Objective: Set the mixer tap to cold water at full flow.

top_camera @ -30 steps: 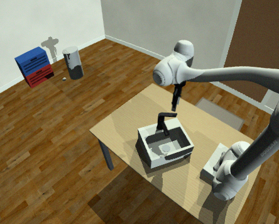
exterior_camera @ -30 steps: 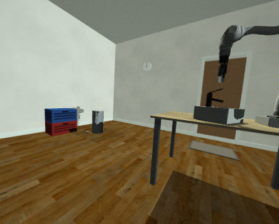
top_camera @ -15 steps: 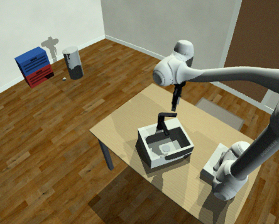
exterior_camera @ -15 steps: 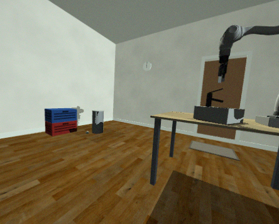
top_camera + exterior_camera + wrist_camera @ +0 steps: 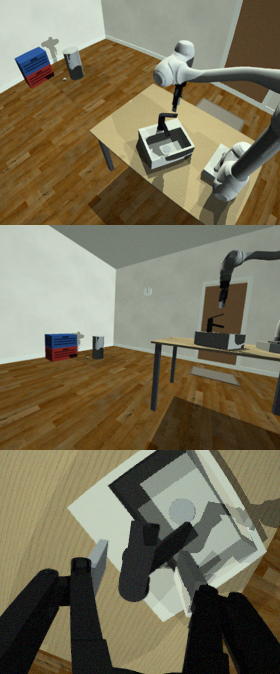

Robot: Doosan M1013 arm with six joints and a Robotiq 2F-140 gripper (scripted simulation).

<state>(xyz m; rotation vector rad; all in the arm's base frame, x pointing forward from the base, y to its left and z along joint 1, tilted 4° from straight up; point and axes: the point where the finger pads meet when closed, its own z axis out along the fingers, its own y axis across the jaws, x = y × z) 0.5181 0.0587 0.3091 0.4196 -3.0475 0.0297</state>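
Now: hand 120 mm above the lever, 30 mm short of it and 10 mm to the right of it. Also, from my hand: white sink basin 370 mm below, 80 mm to the left, 20 mm behind.
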